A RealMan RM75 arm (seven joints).
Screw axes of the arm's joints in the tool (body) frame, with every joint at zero. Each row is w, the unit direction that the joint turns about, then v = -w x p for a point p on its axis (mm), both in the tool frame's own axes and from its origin. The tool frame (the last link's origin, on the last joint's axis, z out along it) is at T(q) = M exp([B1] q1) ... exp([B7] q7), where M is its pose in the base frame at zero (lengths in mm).
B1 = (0, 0, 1, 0, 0, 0)
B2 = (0, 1, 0, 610, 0, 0)
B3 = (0, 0, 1, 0, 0, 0)
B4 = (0, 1, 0, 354, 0, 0)
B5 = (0, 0, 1, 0, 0, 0)
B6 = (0, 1, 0, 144, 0, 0)
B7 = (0, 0, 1, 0, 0, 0)
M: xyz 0 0 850.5 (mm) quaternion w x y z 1 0 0 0
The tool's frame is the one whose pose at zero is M.
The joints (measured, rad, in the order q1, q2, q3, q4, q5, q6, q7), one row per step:
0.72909, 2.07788, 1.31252, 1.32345, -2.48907, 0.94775, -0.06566
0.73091, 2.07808, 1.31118, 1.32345, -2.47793, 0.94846, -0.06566
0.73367, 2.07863, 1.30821, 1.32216, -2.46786, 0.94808, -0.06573
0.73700, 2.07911, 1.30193, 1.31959, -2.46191, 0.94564, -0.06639
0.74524, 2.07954, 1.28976, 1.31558, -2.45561, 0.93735, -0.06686
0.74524, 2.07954, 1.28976, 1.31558, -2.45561, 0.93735, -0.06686
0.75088, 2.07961, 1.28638, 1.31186, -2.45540, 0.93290, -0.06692
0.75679, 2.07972, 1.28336, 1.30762, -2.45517, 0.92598, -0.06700
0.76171, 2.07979, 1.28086, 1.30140, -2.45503, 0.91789, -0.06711
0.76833, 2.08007, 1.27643, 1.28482, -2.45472, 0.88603, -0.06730
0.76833, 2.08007, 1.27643, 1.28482, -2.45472, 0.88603, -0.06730
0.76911, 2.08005, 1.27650, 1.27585, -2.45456, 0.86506, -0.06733
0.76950, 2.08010, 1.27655, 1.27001, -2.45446, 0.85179, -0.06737
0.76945, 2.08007, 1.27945, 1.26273, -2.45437, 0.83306, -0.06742
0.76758, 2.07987, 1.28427, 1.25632, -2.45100, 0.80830, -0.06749
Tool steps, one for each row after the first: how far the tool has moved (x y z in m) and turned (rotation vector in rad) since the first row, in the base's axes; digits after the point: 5 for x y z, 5 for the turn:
-0.00148, -0.00107, -0.00090, -0.00765, 0.00738, -0.00157
-0.00304, -0.00221, -0.00225, -0.01555, 0.01325, -0.00165
-0.00431, -0.00334, -0.00411, -0.02223, 0.01438, 0.00206
-0.00754, -0.00468, -0.00710, -0.02940, 0.01533, 0.01427
-0.00754, -0.00468, -0.00710, -0.02940, 0.01533, 0.01427
-0.00903, -0.00441, -0.00801, -0.02954, 0.01445, 0.02014
-0.01075, -0.00382, -0.00883, -0.02800, 0.01518, 0.02668
-0.01166, -0.00297, -0.00965, -0.02558, 0.01588, 0.03085
-0.01285, 0.00019, -0.01105, -0.01108, 0.02597, 0.03859
-0.01285, 0.00019, -0.01105, -0.01108, 0.02597, 0.03859
-0.01285, 0.00254, -0.01108, 0.00094, 0.03521, 0.04031
-0.01277, 0.00401, -0.01112, 0.00851, 0.04097, 0.04120
-0.01271, 0.00653, -0.01043, 0.02132, 0.05110, 0.04134
-0.01307, 0.00954, -0.00906, 0.03792, 0.06900, 0.04063

